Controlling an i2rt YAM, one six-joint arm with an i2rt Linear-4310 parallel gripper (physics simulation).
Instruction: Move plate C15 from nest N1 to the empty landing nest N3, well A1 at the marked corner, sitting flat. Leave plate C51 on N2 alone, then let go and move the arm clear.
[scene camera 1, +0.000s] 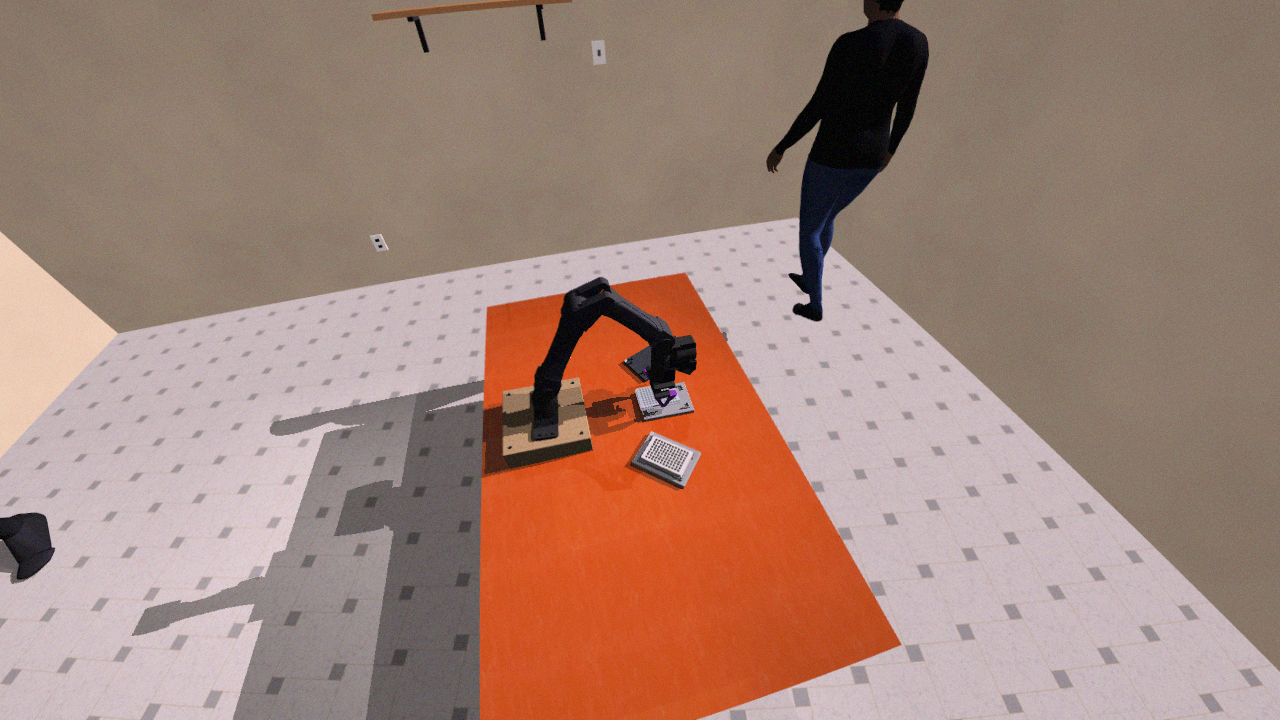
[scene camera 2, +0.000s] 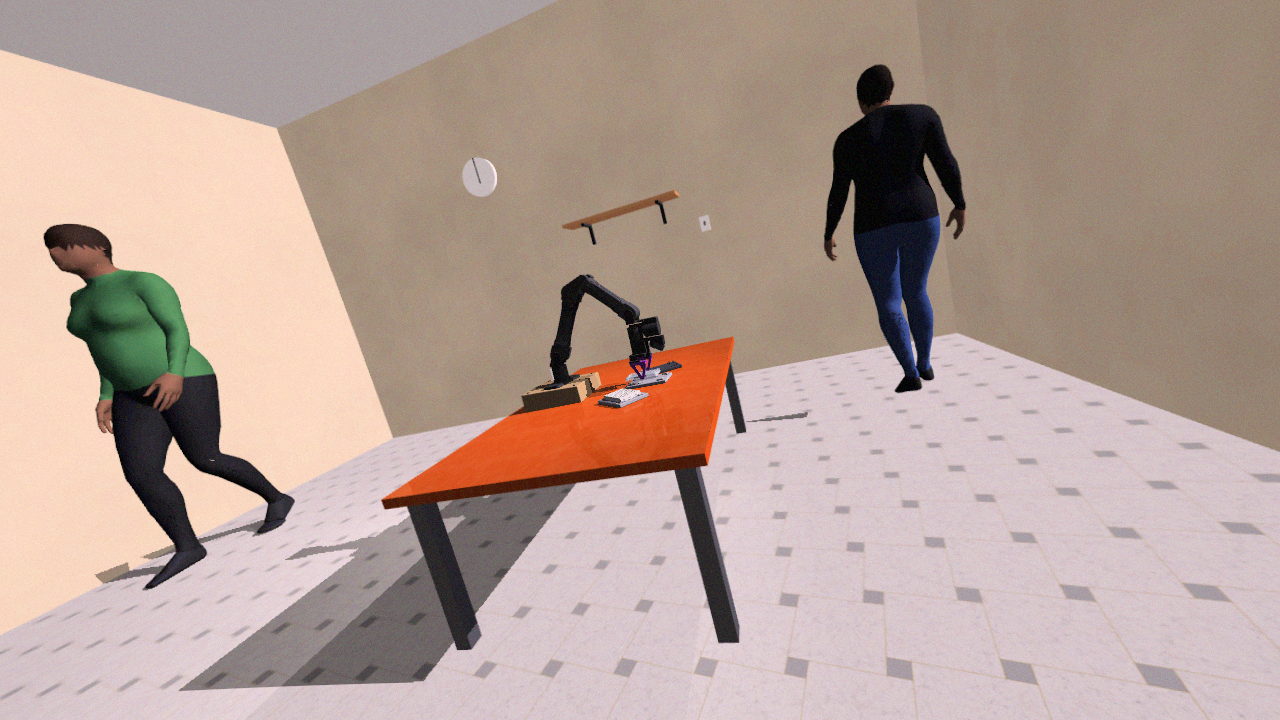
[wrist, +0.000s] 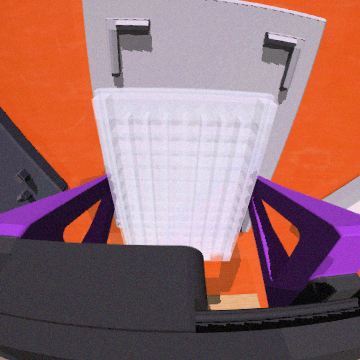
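My gripper (wrist: 181, 180) (scene camera 1: 663, 392) (scene camera 2: 640, 367) is shut on the clear well plate C15 (wrist: 182, 157), one purple finger on each long side. The plate hangs level and low over the light grey landing nest N3 (wrist: 200, 50) (scene camera 1: 683, 407), its far edge just short of the nest's two far corner brackets. I cannot tell whether it touches the nest. The dark nest N1 (wrist: 21, 168) (scene camera 1: 637, 362) lies empty to the left. Plate C51 (scene camera 1: 666, 456) (scene camera 2: 623, 397) sits on nest N2, whose corner (wrist: 348, 196) shows at the right of the wrist view.
The arm stands on a wooden base (scene camera 1: 515, 429) (scene camera 2: 550, 393) on the orange table (scene camera 1: 626, 555) (scene camera 2: 582, 439). A person in black (scene camera 1: 850, 135) (scene camera 2: 895, 206) walks beyond the table's far end. A person in green (scene camera 2: 133, 357) walks by the left wall.
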